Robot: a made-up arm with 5 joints.
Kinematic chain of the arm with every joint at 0, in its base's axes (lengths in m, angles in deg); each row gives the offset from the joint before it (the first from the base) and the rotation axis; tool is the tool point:
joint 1: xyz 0 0 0.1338 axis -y
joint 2: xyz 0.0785 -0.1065 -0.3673 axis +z
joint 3: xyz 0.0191 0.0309 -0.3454 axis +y
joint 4: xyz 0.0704 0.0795 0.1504 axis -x
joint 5: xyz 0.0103 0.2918 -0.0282 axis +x
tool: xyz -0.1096 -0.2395 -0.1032
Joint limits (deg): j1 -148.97..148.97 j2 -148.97..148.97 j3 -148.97..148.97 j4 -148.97..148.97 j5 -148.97..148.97
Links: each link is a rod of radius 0.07 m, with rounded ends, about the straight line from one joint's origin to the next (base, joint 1, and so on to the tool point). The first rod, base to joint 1, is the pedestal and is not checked.
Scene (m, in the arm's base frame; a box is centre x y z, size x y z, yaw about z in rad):
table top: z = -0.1
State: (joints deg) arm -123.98 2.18 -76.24 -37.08 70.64
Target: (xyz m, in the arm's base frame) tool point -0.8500 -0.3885 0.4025
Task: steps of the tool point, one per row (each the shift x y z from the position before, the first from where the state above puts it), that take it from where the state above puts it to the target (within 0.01 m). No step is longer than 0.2 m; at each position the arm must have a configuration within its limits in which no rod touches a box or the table.
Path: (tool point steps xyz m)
1: 0.0209 0.0112 -0.0415
2: 0.0138 0.0023 -0.0602
3: 0.0001 -0.0129 -0.0746
4: -0.0178 -0.0348 -0.0812
5: -0.0359 -0.0611 -0.0766
6: -0.0507 -0.0888 -0.0595
7: -0.0588 -0.1136 -0.0307
8: -0.0581 -0.1309 0.0067
9: -0.0483 -0.1378 0.0483
10: -0.0312 -0.1313 0.0885
11: -0.0096 -0.1118 0.1220

